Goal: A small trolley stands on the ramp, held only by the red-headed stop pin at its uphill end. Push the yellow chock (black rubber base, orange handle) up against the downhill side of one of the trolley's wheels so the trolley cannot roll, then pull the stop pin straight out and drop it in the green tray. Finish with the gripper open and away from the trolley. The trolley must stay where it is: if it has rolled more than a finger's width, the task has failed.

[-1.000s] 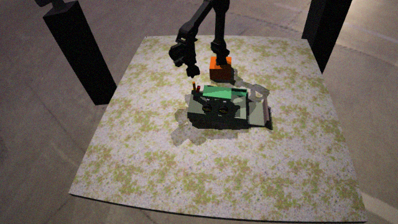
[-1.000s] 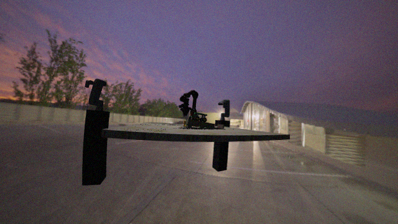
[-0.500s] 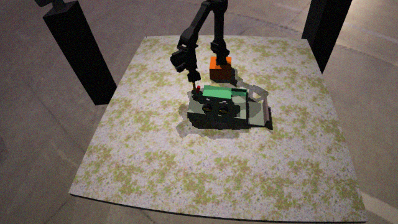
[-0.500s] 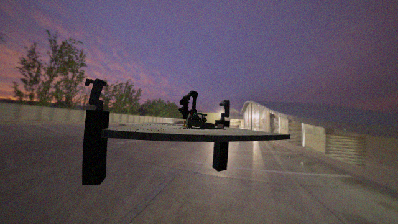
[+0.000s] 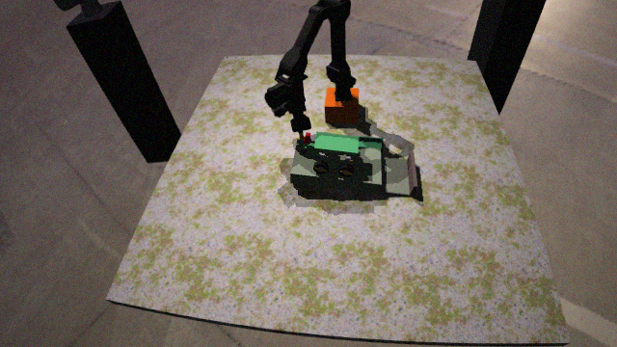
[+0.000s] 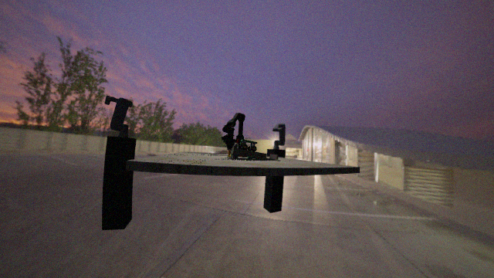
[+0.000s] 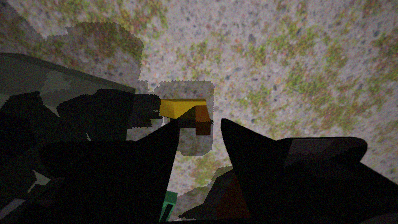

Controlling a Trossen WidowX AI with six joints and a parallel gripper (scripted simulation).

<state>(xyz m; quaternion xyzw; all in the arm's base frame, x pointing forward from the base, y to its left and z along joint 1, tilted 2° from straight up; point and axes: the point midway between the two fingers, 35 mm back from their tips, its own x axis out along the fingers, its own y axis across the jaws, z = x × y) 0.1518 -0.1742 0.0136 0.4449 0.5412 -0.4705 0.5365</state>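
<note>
The yellow chock lies 2 cm ahead of my gripper tip, 1 cm to the left of it and 4 cm below it. Also, from my gripper tip: red-headed stop pin 14 cm ahead, 2 cm to the left, 6 cm above; then green trolley 17 cm ahead, 11 cm to the left, 5 cm above; then grey ramp 17 cm ahead, 12 cm to the left, 2 cm below.
</note>
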